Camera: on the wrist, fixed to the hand. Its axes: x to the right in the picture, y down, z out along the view.
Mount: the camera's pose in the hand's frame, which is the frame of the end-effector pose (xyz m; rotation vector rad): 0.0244 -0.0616 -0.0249 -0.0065 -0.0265 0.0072
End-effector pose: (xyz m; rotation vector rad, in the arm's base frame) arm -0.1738 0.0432 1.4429 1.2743 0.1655 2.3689
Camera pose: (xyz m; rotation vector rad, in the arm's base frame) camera -0.1858 0.1115 1.4285 1.3047 0.1452 2.3555
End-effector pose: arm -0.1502 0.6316 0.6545 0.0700 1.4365 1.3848
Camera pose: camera -0.1407 0.6115 0.5873 0.0891 1.4110 1.3895
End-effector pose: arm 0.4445 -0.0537 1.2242 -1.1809 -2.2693 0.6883
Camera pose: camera 0.4109 -0.0587 1.2863 -1.1903 -2.2918 0.7038
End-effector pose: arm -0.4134 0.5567 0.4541 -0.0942 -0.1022 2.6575
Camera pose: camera -0.4046 0.6239 0.4336 -0.0616 -0.1194 2.6662
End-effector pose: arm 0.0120 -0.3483 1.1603 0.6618 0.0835 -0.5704
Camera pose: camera 0.0028 -0.3844 1.1001 0.6478 0.0581 -0.5716
